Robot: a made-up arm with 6 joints. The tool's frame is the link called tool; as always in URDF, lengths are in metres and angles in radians.
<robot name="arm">
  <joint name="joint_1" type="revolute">
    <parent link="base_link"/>
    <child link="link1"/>
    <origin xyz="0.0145 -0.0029 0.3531" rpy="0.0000 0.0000 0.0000"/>
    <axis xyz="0 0 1"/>
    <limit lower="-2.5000" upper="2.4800"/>
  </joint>
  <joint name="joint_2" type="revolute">
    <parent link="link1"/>
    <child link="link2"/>
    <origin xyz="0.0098 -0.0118 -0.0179" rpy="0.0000 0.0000 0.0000"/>
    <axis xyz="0.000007 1 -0.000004"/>
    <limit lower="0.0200" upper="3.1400"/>
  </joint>
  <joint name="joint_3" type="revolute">
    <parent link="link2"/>
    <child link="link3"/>
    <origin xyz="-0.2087 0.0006 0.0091" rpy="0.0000 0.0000 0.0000"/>
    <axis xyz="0.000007 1 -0.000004"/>
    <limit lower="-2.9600" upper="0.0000"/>
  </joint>
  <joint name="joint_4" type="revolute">
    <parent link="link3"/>
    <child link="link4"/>
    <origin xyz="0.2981 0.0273 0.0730" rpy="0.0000 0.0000 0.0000"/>
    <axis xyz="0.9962 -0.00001 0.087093"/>
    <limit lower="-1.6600" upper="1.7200"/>
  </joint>
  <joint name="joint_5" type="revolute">
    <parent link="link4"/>
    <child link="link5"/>
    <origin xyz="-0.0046 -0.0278 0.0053" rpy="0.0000 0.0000 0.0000"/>
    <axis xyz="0.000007 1 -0.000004"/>
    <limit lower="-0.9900" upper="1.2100"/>
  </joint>
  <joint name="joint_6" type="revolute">
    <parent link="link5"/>
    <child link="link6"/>
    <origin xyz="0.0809 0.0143 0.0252" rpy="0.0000 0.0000 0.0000"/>
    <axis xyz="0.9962 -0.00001 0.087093"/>
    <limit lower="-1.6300" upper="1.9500"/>
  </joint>
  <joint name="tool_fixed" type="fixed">
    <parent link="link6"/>
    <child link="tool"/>
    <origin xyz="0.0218 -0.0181 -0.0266" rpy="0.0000 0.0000 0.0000"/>
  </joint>
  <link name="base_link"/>
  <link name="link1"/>
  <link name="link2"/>
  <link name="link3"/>
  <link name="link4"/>
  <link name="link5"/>
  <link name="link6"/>
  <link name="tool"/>
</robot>
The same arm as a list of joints. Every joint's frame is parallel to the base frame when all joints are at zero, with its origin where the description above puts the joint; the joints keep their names.
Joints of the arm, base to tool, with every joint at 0 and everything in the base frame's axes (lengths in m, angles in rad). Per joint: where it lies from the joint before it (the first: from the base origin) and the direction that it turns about. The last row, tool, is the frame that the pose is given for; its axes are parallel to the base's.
joint_1: xyz 0.0145 -0.0029 0.3531 axis 0 0 1
joint_2: xyz 0.0098 -0.0118 -0.0179 axis 0 1 0
joint_3: xyz -0.2087 0.0006 0.0091 axis 0 1 0
joint_4: xyz 0.2981 0.0273 0.073 axis 0.9962 0 0.0871
joint_5: xyz -0.0046 -0.0278 0.0053 axis 0 1 0
joint_6: xyz 0.0809 0.0143 0.0252 axis 0.9962 0 0.0871
tool: xyz 0.0218 -0.0181 -0.0266
Joint limits (rad, base to tool): -2.5..2.48 0.02..3.14 -2.96..0 -1.66..1.72 -0.99..1.21 -1.63..1.95

